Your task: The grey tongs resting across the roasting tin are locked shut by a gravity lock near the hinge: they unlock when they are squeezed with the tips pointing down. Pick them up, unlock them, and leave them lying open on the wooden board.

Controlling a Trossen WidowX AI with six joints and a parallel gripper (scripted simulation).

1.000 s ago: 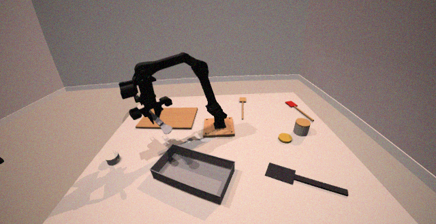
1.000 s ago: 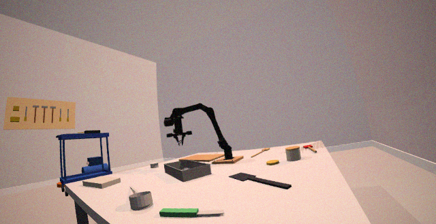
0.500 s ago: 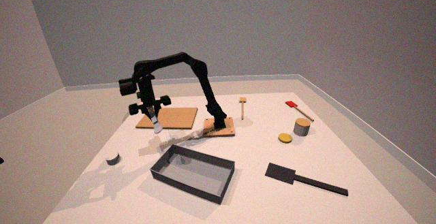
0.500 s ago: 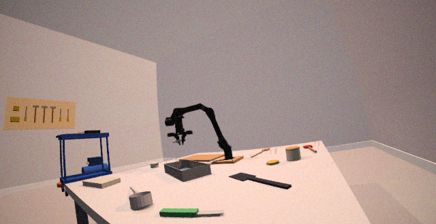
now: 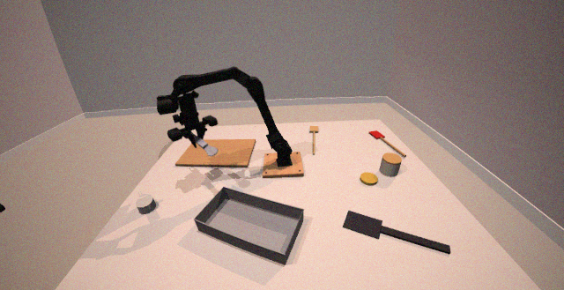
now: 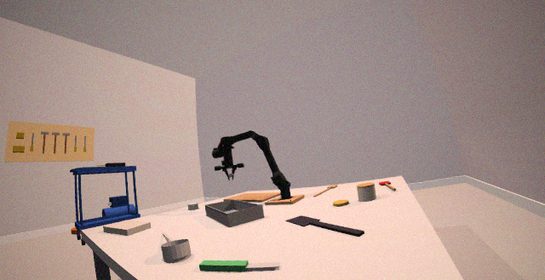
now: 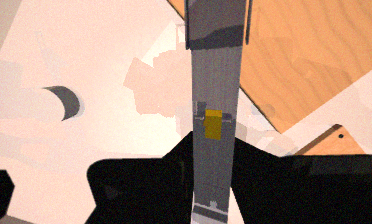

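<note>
Now: gripper tip 4 cm below the yellow lock piece, 2 cm to the left of it and 2 cm past it. The rest, counted from my gripper tip: yellow disc: 67 cm to the left, 15 cm below, 15 cm ahead; then grey roasting tin: 29 cm ahead, 19 cm to the left, 13 cm below; then wooden board: 19 cm behind, 15 cm below, 3 cm to the left.
</note>
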